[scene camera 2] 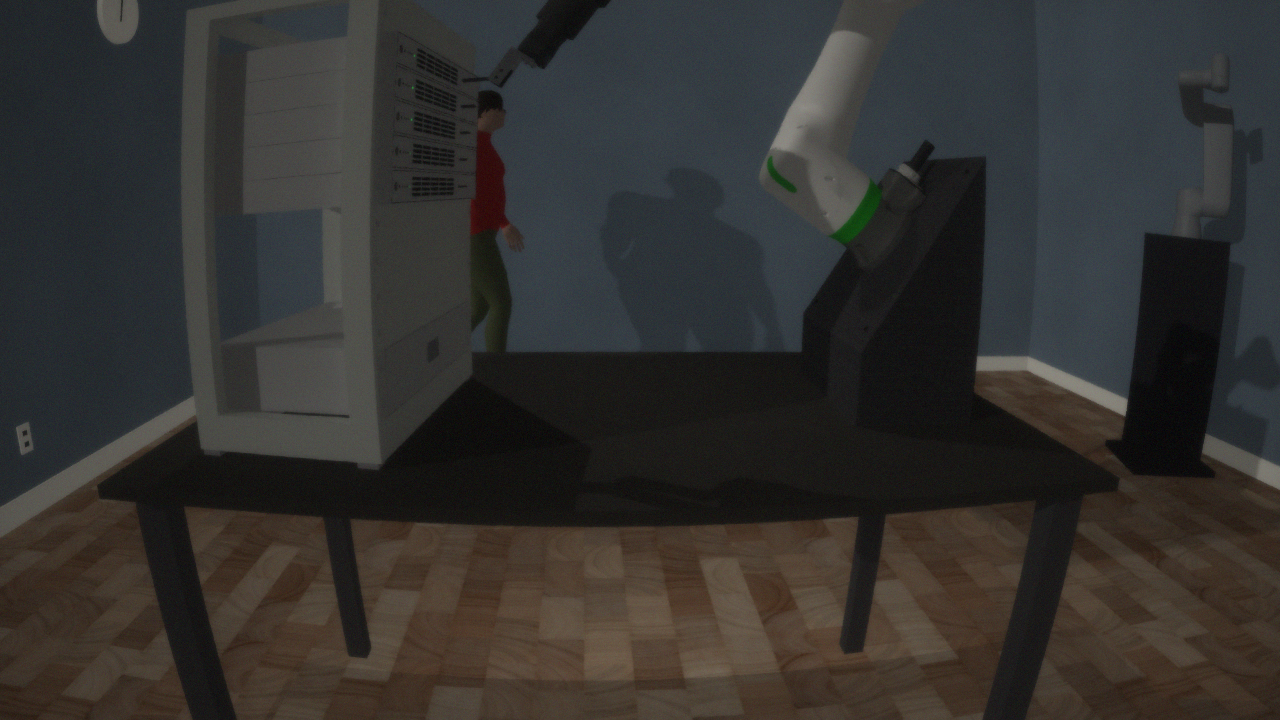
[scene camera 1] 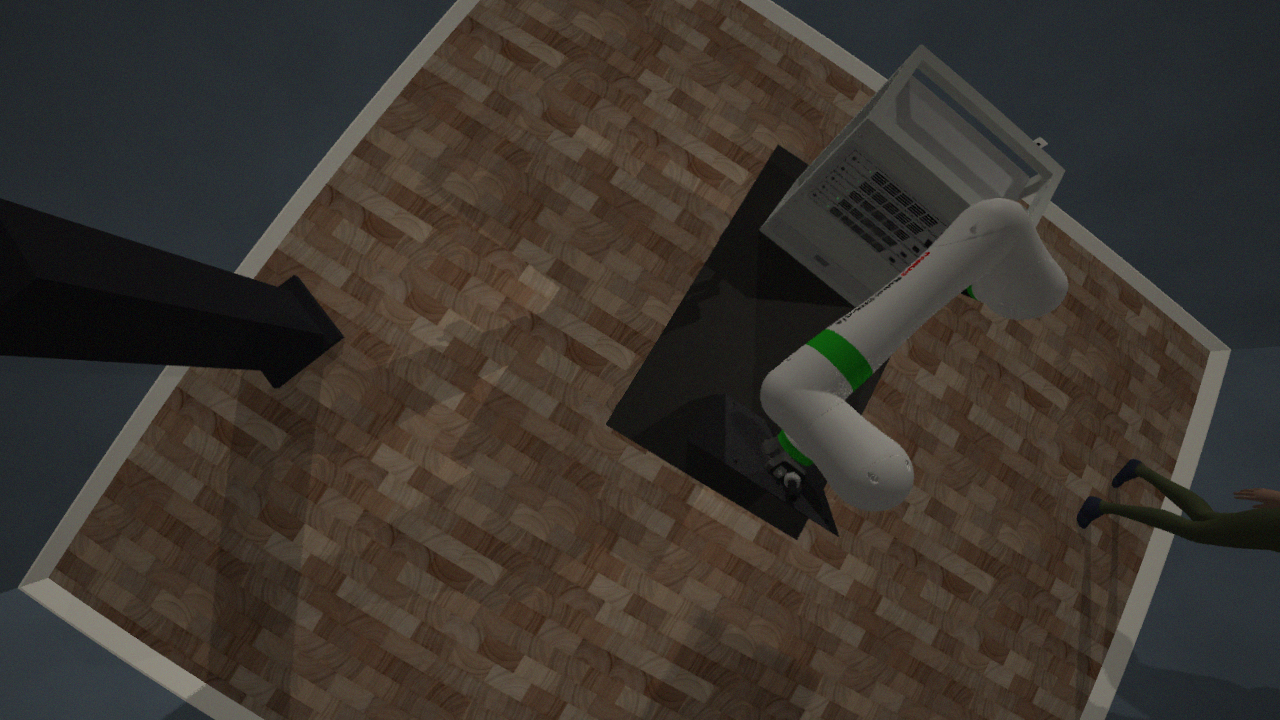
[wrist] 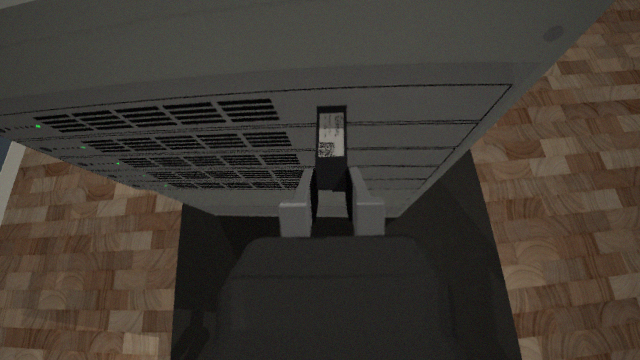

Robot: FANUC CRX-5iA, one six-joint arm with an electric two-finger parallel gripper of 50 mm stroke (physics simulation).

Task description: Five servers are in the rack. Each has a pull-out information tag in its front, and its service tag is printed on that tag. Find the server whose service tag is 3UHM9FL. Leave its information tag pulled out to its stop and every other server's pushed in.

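Pixels of known places: gripper, fingertip midpoint: (scene camera 2: pixel 494 83) (wrist: pixel 331 184); arm's base, origin of the base link: (scene camera 2: pixel 886 236) (scene camera 1: pixel 780 461).
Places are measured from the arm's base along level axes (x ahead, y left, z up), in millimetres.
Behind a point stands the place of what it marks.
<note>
A grey rack (scene camera 1: pixel 796 228) @(x 627, y 511, z -120 mm) (scene camera 2: pixel 362 268) @(x 618, y 605, z -26 mm) (wrist: pixel 200 50) @(x 670, y 324, z 292 mm) holds five stacked servers. The top server (scene camera 2: pixel 434 64) @(x 635, y 410, z 251 mm) (wrist: pixel 425 102) @(x 687, y 185, z 252 mm) has its black information tag (scene camera 2: pixel 474 79) @(x 652, y 247, z 249 mm) (wrist: pixel 332 134) @(x 651, y 240, z 251 mm) sticking out of its front, with a white label facing up. The label's print is too small and blurred to read. My gripper (scene camera 2: pixel 497 77) @(x 621, y 234, z 241 mm) (wrist: pixel 331 184) @(x 621, y 234, z 241 mm) is shut on the outer end of this tag, one finger at each side, in front of the rack. It is hidden in scene camera 1. The lower servers' tags are hidden in the wrist view and tiny in scene camera 2.
The rack stands on a black table (scene camera 2: pixel 662 402) @(x 355, y 167, z -276 mm). My arm (scene camera 1: pixel 895 322) @(x 169, y 285, z 511 mm) (scene camera 2: pixel 827 116) @(x 106, y 0, z 206 mm) is mounted on a dark sloped base (scene camera 2: pixel 926 340) @(x -61, y 195, z -144 mm) opposite it. A person (scene camera 1: pixel 1208 528) (scene camera 2: pixel 487 188) stands beyond the table. Another robot stands on a black pedestal (scene camera 2: pixel 1181 358) at the right.
</note>
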